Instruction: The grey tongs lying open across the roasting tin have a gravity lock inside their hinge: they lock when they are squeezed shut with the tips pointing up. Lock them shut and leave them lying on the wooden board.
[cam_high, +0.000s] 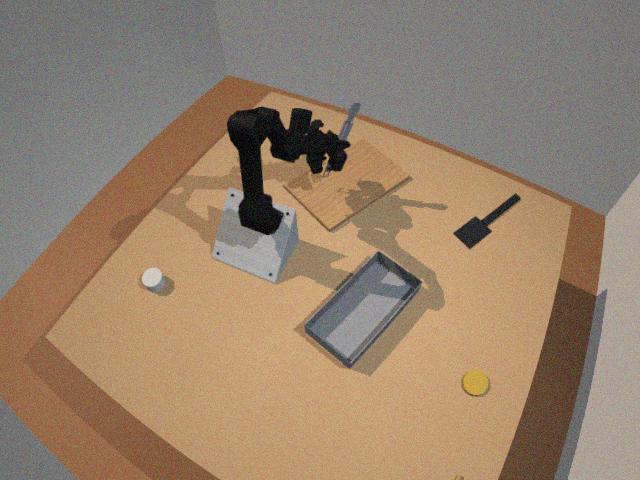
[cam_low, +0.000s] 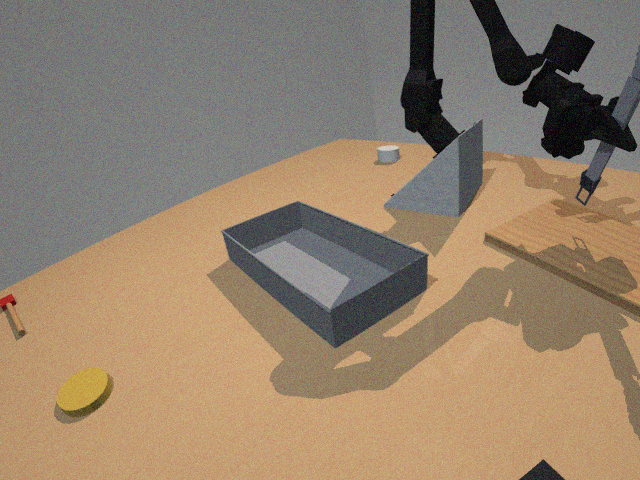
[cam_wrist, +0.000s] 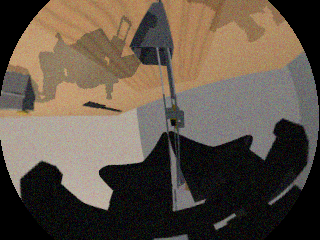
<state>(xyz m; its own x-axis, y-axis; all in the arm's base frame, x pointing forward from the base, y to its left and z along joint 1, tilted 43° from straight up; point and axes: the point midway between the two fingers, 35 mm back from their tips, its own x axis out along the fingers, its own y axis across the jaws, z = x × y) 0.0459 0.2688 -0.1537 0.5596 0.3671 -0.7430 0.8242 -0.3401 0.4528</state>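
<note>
Right now my gripper tip is 160 mm above the wooden board. Round my gripper tip: grey roasting tin: 390 mm to the right, 270 mm ahead, 140 mm below; yellow disc: 630 mm ahead, 440 mm to the right, 160 mm below; black spatula: 480 mm ahead, 170 mm below, 100 mm to the left.
</note>
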